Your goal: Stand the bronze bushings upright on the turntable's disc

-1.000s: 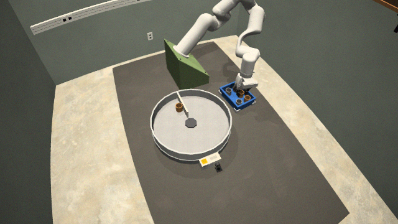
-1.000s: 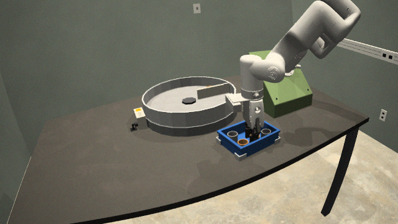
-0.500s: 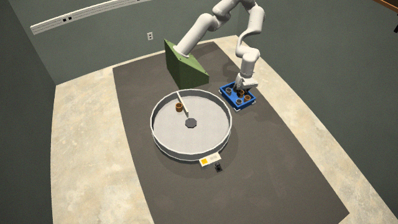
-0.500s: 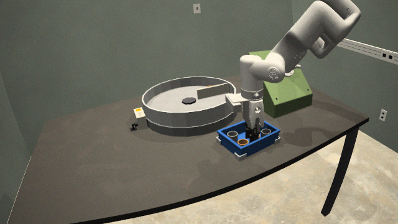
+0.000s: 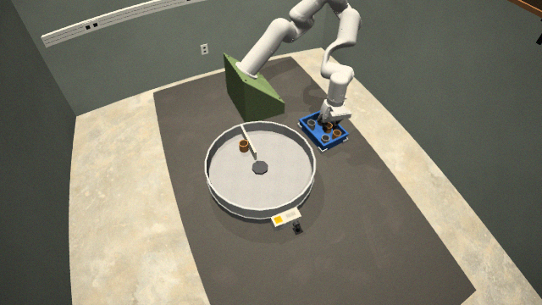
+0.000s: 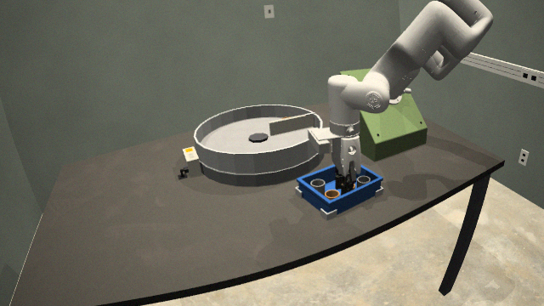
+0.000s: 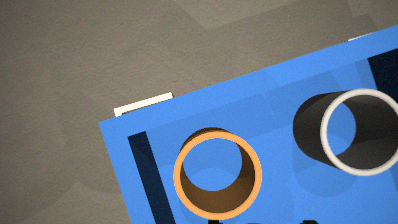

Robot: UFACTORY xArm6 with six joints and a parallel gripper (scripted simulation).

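Now: the blue crate 30 mm to the right of my hand and 20 mm below it. Also, from my hand: grey turntable disc (360 mm to the right, 150 mm ahead, 10 mm above).
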